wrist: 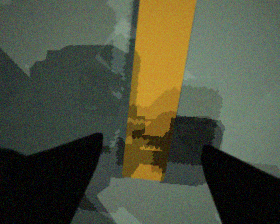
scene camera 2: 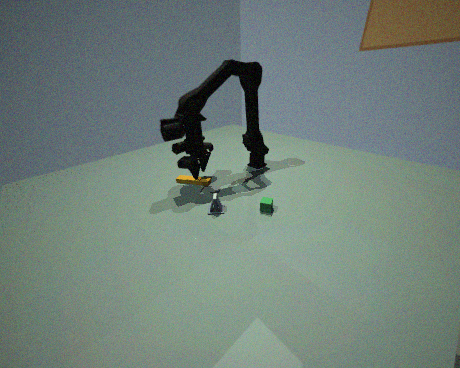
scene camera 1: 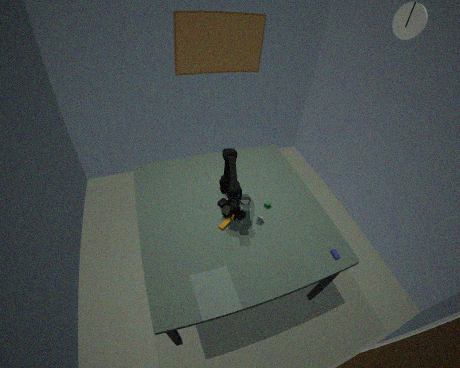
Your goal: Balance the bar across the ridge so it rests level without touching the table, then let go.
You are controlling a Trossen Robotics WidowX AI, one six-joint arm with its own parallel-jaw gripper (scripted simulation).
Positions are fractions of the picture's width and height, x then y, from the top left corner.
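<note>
Scene camera 2 shows my gripper (scene camera 2: 0.43, 0.48), open and holding nothing. The wrist view shows my gripper (wrist: 0.54, 0.65) as well.
</note>
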